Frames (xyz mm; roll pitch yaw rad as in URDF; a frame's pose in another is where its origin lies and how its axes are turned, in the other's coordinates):
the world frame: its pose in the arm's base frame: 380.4 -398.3 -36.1 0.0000 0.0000 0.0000
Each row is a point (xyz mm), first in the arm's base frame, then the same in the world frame.
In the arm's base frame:
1: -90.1 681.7 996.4
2: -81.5 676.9 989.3
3: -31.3 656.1 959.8
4: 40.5 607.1 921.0
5: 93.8 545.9 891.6
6: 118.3 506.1 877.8
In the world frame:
1: -470.5 1080.0 1032.5
2: -461.9 1075.2 1025.4
3: -411.7 1054.4 995.9
4: -339.9 1005.4 957.1
5: -286.6 944.2 927.7
6: -262.1 904.4 913.9

